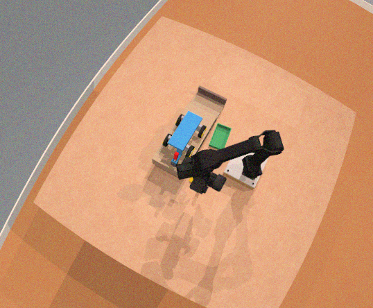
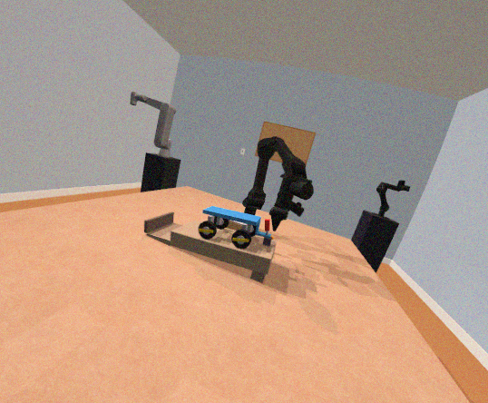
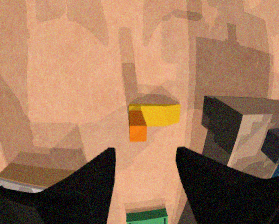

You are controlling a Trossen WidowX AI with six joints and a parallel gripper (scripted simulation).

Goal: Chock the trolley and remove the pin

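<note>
Now: gripper tip 8 cm above the yellow chock and 2 cm short of it. The rest, counted from my gripper tip: blue trolley (15 cm ahead, 14 cm to the right, 1 cm above); then red-headed stop pin (13 cm ahead, 3 cm above, 2 cm to the right); then ramp (15 cm ahead, 14 cm to the right, 5 cm below).
</note>
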